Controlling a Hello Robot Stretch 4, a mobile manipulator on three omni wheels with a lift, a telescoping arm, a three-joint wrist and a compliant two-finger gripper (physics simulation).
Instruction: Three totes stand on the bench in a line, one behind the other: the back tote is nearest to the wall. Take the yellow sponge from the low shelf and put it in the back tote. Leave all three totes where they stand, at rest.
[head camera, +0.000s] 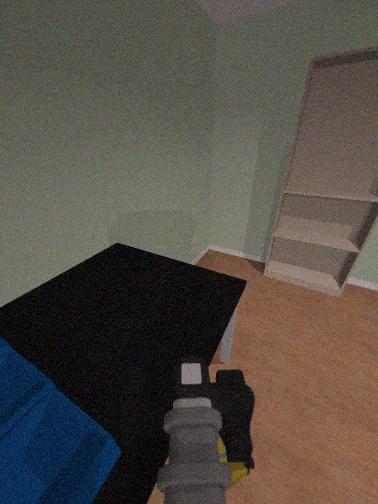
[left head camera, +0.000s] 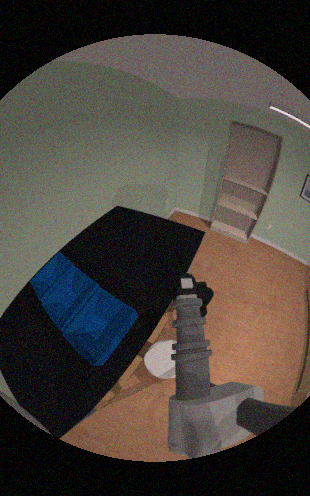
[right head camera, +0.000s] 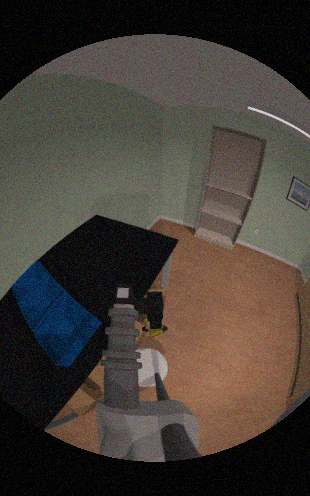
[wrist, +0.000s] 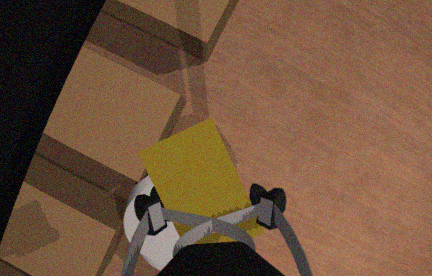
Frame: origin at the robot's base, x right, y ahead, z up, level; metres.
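Seen in the pictures: gripper, fingertip midpoint: (right head camera: 154, 329) (wrist: 210, 198); robot's base, link origin: (left head camera: 165, 357) (right head camera: 145, 366).
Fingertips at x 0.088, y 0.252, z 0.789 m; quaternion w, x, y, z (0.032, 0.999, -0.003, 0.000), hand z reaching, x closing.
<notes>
Offsets run from my fingertips to a thing's top centre. "spot": to the spot under its first point. Level surfaces: height alone.
My gripper (wrist: 210, 198) (right head camera: 155, 328) is shut on the yellow sponge {dx -0.006, dy +0.016, dz +0.044 m} (wrist: 192, 167) (right head camera: 156, 332) (head camera: 239, 473), which sticks out past the fingers at a slant. Both hang over the floor beside the bench's long edge. In the left head camera view the wrist hides the fingers and sponge. The three blue totes stand touching in a line on the black bench {dz +0.097 m} (head camera: 125, 310) (left head camera: 140, 240) (right head camera: 115, 245): the back tote {dx -0.806, dy +0.155, dz +0.197 m} (left head camera: 50, 275) by the wall, the middle tote {dx -0.609, dy +0.040, dz +0.197 m} (left head camera: 70, 301), and the front tote {dx -0.417, dy -0.074, dz +0.197 m} (left head camera: 100, 327) (right head camera: 67, 336) (head camera: 65, 445) nearest my arm. Their insides are dark and hard to make out.
Cardboard boxes (wrist: 117, 110) stand on the floor under the bench, beside the gripper. A bench leg {spot: dx +0.143, dy +0.571, dz -0.284 m} (head camera: 229, 337) stands at the far corner. A white round part (wrist: 150, 235) (left head camera: 160, 359) (right head camera: 152, 367) shows below the arm. A tall shelf unit (head camera: 300, 282) stands at the far wall.
</notes>
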